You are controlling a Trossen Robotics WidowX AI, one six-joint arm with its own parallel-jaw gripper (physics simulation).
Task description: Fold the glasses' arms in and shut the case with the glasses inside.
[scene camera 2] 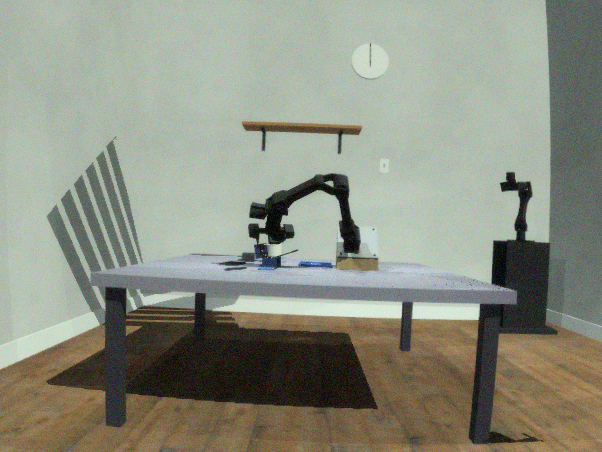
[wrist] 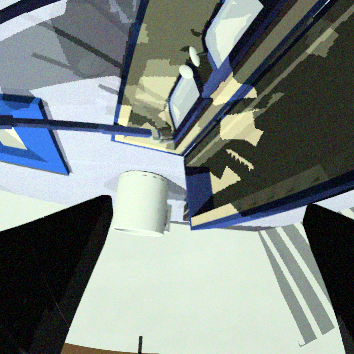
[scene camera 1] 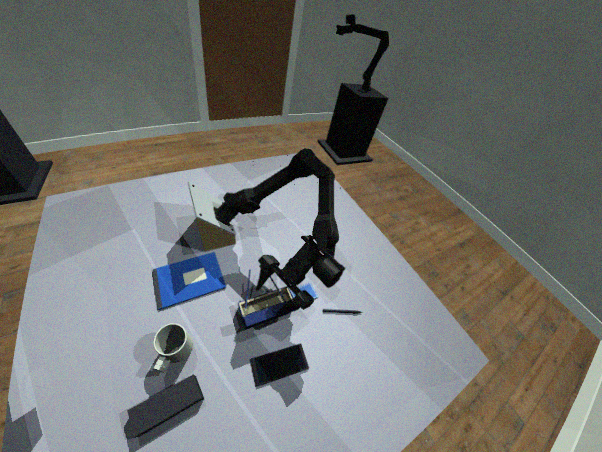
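Seen in the pictures: gripper, fingertip midpoint: point(scene camera 2: 268, 243) point(wrist: 213, 211) point(scene camera 1: 266, 302); arm's base at its link origin: point(scene camera 2: 351, 247) point(scene camera 1: 221, 216).
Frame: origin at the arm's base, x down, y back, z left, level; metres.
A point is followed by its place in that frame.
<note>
The blue glasses case point(scene camera 1: 260, 317) {y -0.391, x 0.002, z 0.028 m} point(scene camera 2: 271, 262) {y -0.323, x 0.073, z 0.150 m} point(wrist: 165, 40) {y -0.323, x 0.090, z 0.059 m} stands open on the table, its lid raised at the right in the wrist view. The glasses point(wrist: 215, 82) {y -0.351, x 0.061, z 0.066 m} sit in its other half, lenses upright beside the hinge line. One glasses arm point(wrist: 75, 126) sticks out over the case's edge, unfolded. The other arm point(wrist: 25, 11) shows in part at the wrist view's top left and is also extended. My gripper point(scene camera 1: 270, 297) {y -0.356, x -0.001, z 0.057 m} point(scene camera 2: 267, 242) {y -0.356, x -0.001, z 0.057 m} point(wrist: 213, 211) {y -0.356, x -0.001, z 0.057 m} is open and empty, close above the case, its fingers spread wide. In scene camera 1 it hides part of the case and glasses.
A blue book point(scene camera 1: 175, 295) {y -0.214, x 0.088, z -0.194 m} point(wrist: 42, 135) {y -0.223, x 0.088, z -0.105 m} and a white mug point(scene camera 1: 183, 347) {y -0.400, x 0.017, z -0.177 m} point(wrist: 142, 202) {y -0.366, x 0.049, z -0.165 m} stand off to the side. A phone point(scene camera 1: 279, 365) {y -0.513, x 0.088, z 0.047 m}, a dark box point(scene camera 1: 165, 407) {y -0.511, x 0.061, z -0.245 m}, a pen point(scene camera 1: 341, 312) {y -0.438, x 0.090, z 0.295 m} and a small blue cloth point(scene camera 1: 310, 290) {y -0.330, x 0.091, z 0.229 m} lie around the case.
</note>
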